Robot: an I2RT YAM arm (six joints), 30 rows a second.
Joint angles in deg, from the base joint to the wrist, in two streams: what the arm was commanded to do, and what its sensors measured. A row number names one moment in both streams.
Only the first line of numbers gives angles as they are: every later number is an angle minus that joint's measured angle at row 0.
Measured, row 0:
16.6 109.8 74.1 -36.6 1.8 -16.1
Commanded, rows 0 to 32:
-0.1 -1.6 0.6 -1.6 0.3 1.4
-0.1 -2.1 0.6 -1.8 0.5 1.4
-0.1 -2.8 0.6 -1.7 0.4 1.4
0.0 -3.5 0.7 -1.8 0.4 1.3
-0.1 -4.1 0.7 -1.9 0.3 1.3
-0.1 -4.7 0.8 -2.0 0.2 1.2
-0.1 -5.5 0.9 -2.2 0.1 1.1
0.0 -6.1 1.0 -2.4 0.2 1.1
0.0 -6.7 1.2 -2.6 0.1 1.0
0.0 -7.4 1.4 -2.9 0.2 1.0
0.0 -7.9 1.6 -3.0 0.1 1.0
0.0 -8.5 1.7 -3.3 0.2 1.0
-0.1 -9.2 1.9 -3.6 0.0 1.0
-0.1 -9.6 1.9 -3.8 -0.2 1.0
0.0 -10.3 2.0 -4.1 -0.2 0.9
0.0 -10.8 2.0 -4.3 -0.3 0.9
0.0 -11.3 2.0 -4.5 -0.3 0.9
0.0 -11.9 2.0 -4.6 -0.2 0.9
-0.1 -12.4 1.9 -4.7 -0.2 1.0
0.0 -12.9 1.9 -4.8 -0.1 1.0
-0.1 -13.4 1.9 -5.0 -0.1 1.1
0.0 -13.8 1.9 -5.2 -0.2 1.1
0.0 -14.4 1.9 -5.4 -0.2 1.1
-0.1 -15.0 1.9 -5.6 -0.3 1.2
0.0 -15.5 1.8 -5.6 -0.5 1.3
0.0 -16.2 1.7 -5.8 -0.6 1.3
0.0 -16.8 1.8 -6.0 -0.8 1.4
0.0 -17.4 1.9 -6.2 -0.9 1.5
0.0 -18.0 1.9 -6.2 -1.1 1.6
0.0 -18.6 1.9 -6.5 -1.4 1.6
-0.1 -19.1 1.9 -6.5 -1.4 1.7
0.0 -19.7 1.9 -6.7 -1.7 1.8
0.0 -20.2 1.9 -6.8 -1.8 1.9
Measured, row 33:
0.0 -18.8 1.4 -7.3 -0.6 1.1
